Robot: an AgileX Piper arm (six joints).
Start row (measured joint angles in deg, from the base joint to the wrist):
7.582 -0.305 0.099 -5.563 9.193 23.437
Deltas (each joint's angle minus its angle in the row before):
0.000 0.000 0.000 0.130 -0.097 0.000
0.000 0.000 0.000 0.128 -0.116 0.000
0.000 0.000 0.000 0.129 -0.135 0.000
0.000 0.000 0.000 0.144 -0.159 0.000
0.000 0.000 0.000 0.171 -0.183 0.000
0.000 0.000 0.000 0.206 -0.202 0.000
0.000 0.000 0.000 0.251 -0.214 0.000
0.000 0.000 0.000 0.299 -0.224 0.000
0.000 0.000 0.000 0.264 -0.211 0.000
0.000 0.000 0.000 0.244 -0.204 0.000
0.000 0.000 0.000 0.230 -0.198 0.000
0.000 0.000 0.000 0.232 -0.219 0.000
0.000 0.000 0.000 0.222 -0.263 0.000
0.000 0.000 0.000 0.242 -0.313 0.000
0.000 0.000 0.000 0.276 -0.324 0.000
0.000 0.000 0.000 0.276 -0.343 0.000
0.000 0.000 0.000 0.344 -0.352 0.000
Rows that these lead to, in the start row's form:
7.582 -0.305 0.099 -5.433 9.096 23.437
7.582 -0.305 0.099 -5.305 8.980 23.437
7.582 -0.305 0.099 -5.176 8.845 23.437
7.582 -0.305 0.099 -5.032 8.686 23.437
7.582 -0.305 0.099 -4.861 8.503 23.437
7.582 -0.305 0.099 -4.655 8.301 23.437
7.582 -0.305 0.099 -4.404 8.087 23.437
7.582 -0.305 0.099 -4.105 7.863 23.437
7.582 -0.305 0.099 -3.841 7.652 23.437
7.582 -0.305 0.099 -3.597 7.448 23.437
7.582 -0.305 0.099 -3.367 7.250 23.437
7.582 -0.305 0.099 -3.135 7.031 23.437
7.582 -0.305 0.099 -2.913 6.768 23.437
7.582 -0.305 0.099 -2.671 6.455 23.437
7.582 -0.305 0.099 -2.395 6.131 23.437
7.582 -0.305 0.099 -2.119 5.788 23.437
7.582 -0.305 0.099 -1.775 5.436 23.437

